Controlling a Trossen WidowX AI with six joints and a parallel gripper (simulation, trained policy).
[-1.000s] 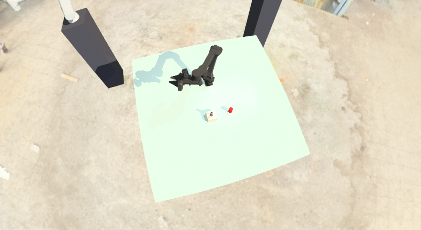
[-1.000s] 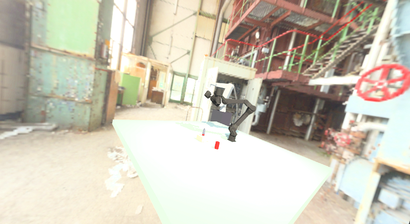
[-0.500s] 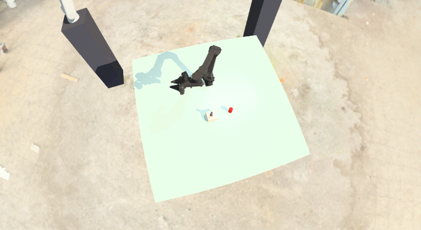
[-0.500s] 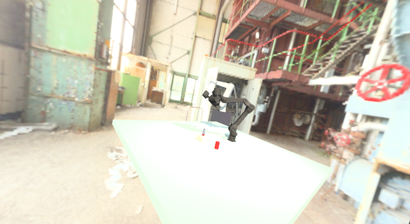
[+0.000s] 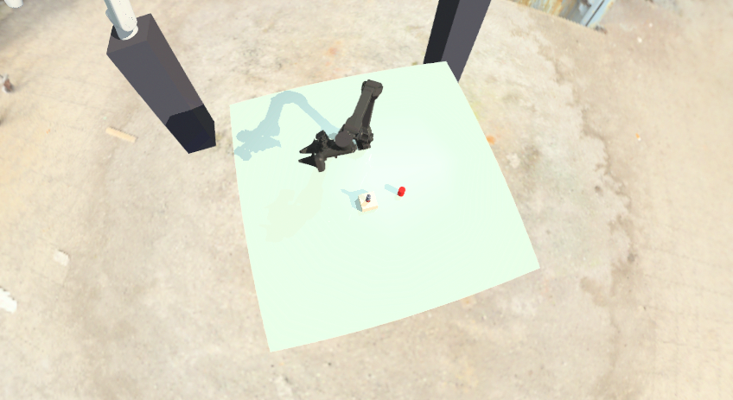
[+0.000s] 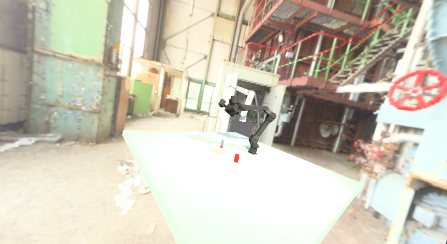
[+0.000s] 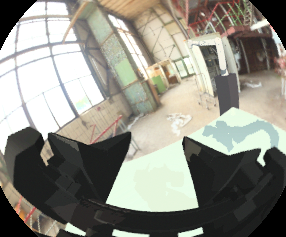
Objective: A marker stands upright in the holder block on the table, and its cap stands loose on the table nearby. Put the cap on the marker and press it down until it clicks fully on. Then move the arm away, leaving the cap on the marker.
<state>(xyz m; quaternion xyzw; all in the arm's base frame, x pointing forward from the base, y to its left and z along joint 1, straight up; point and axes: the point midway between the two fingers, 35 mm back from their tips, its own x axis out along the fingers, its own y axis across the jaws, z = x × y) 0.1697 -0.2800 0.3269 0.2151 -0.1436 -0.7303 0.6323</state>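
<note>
Now: the red cap 14 cm ahead of my gripper tip, 41 cm to the left of it and 30 cm below it. Round my gripper tip: holder block 14 cm ahead, 25 cm to the left, 30 cm below.
</note>
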